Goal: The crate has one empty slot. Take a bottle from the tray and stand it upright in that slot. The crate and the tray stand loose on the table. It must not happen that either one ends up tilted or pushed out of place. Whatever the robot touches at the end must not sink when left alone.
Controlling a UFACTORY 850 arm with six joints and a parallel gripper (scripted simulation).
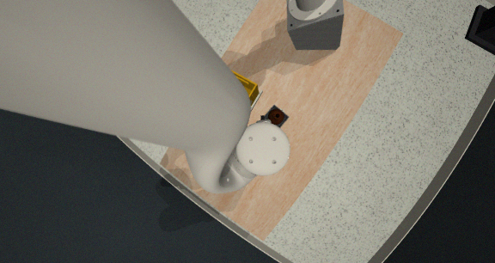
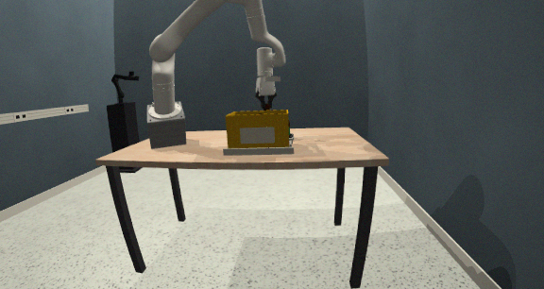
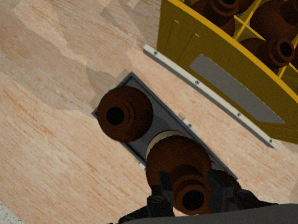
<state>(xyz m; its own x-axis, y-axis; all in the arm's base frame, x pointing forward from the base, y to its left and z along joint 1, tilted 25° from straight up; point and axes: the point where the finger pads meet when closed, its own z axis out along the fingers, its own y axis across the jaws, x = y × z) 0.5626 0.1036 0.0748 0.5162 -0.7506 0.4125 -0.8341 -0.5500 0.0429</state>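
Right now my hand is 70 mm above the brown bottle. Round my hand: dark tray: 180 mm below; yellow crate: 40 mm behind, 220 mm to the right, 110 mm below.
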